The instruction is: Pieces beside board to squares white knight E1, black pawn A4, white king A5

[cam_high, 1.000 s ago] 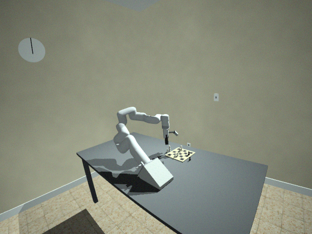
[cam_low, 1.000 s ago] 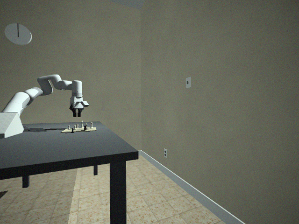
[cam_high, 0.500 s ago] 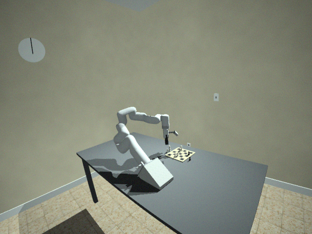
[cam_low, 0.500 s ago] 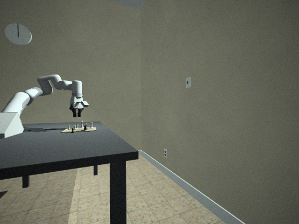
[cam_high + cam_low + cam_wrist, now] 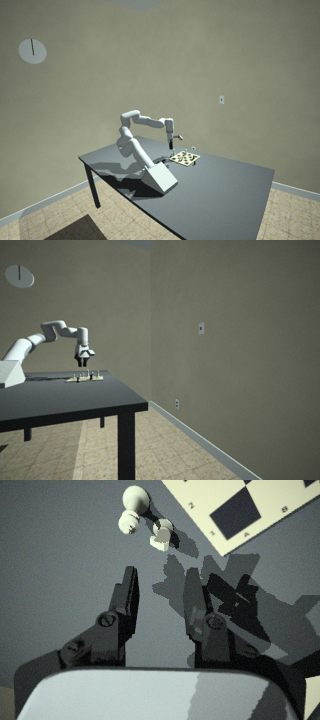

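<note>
My hand is 9 cm above the white knight. Also, from my hand: black pawn 28 cm to the right, 9 cm below, 3 cm behind; white king 7 cm below, 4 cm ahead, 1 cm to the right; chessboard 14 cm to the right, 10 cm below, 2 cm ahead.
</note>
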